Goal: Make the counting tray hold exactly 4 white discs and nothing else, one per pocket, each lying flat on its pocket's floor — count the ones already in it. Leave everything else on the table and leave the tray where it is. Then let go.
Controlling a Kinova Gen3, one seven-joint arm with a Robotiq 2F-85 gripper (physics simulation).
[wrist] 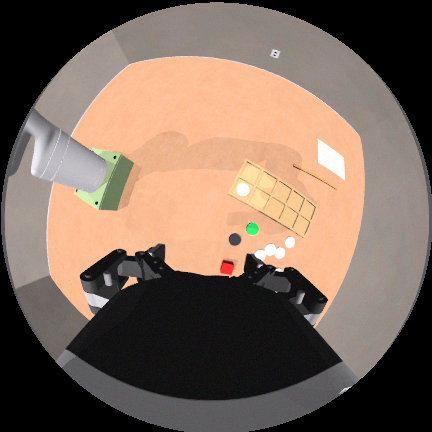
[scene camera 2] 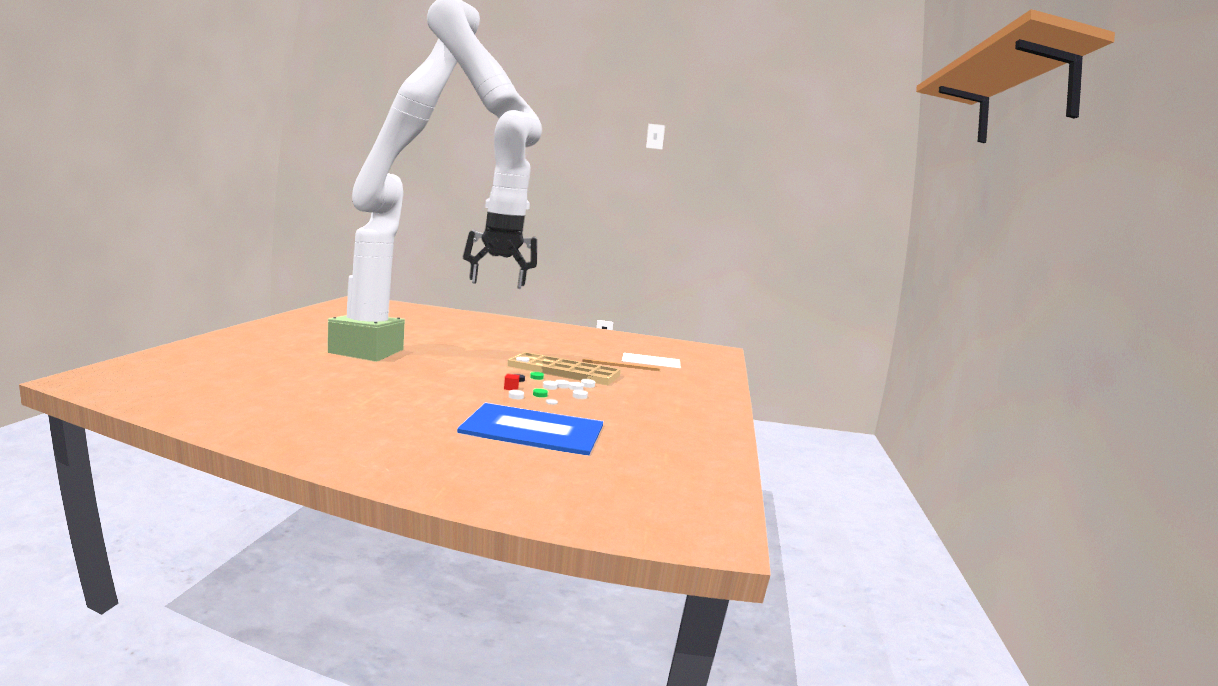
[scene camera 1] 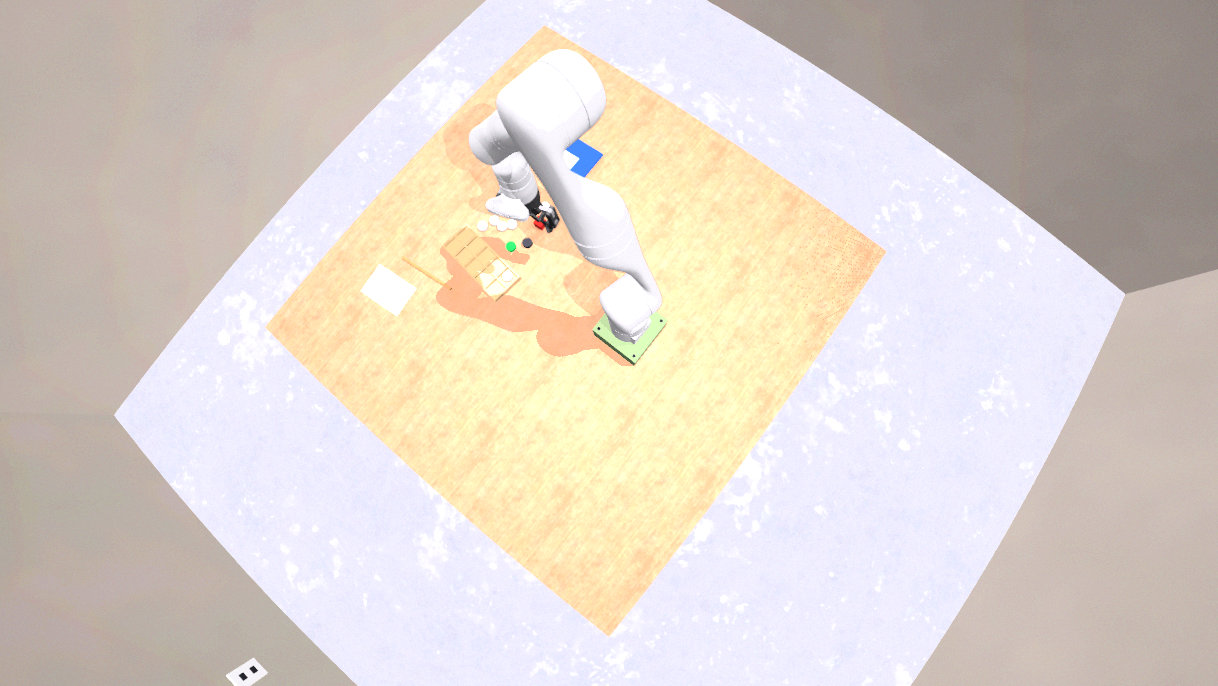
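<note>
The wooden counting tray (scene camera 1: 467,248) (scene camera 2: 562,374) (wrist: 272,218) has two rows of pockets. One white disc (scene camera 2: 523,359) (wrist: 243,189) lies in a pocket at its robot-base end; the other pockets look empty in the wrist view. Several loose white discs (scene camera 1: 482,226) (scene camera 2: 579,394) (wrist: 290,242) lie on the table beside the tray, some close together. My gripper (scene camera 2: 497,281) (wrist: 204,257) is open and empty, high above the table. In the wrist view the right finger hides part of the disc group.
Near the tray lie a green disc (scene camera 1: 511,247) (scene camera 2: 536,375) (wrist: 252,229), a dark disc (scene camera 1: 527,243) (wrist: 234,239) and a red block (scene camera 2: 510,381) (wrist: 227,267). Another green disc (scene camera 2: 540,392), a blue panel (scene camera 2: 477,419), a thin stick (wrist: 315,176) and a white sheet (scene camera 2: 651,360) (wrist: 331,159) lie around.
</note>
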